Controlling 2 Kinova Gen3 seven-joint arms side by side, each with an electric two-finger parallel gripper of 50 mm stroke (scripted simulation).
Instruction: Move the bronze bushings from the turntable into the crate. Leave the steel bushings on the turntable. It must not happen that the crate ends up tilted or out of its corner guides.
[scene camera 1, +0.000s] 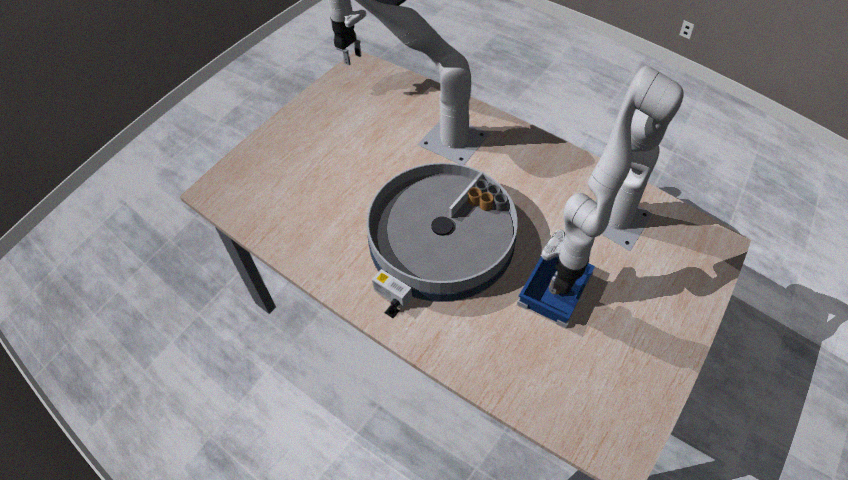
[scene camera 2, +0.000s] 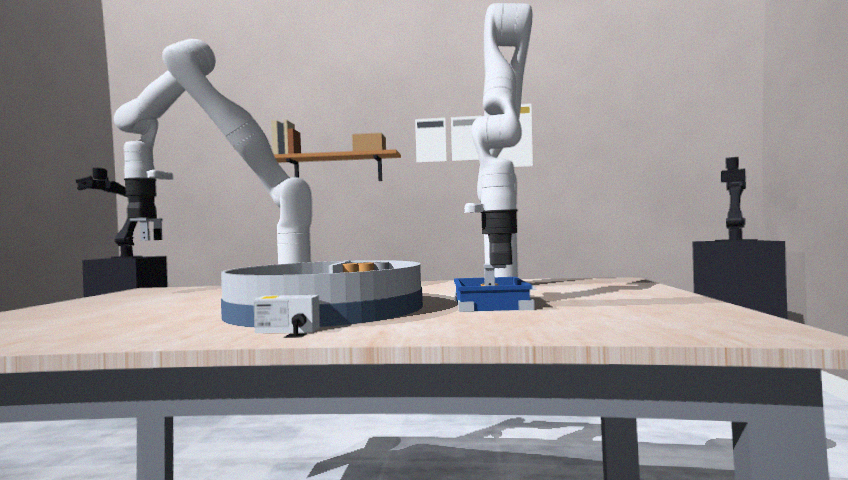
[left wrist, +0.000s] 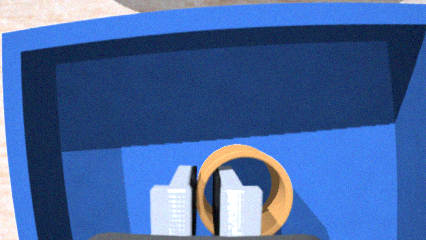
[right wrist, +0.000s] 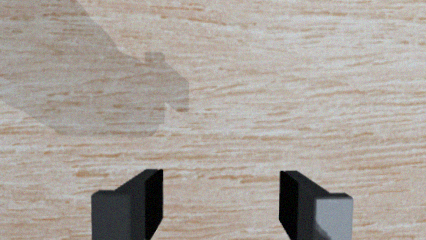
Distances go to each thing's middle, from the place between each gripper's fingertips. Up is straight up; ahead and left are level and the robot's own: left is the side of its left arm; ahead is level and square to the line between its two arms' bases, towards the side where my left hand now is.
Now: the blue crate (scene camera 1: 536, 289) 2 cm below my left hand and 2 cm behind it. The rest, counted from my left hand: turntable (scene camera 1: 411, 228) (36 cm to the right, 1 cm ahead, 1 cm above).
Now: right hand (scene camera 2: 151, 240) 610 mm to the right of the turntable, 370 mm short of it and 130 mm above it. The rest, counted from my right hand: blue crate 970 mm to the left, 350 mm ahead, 160 mm below.
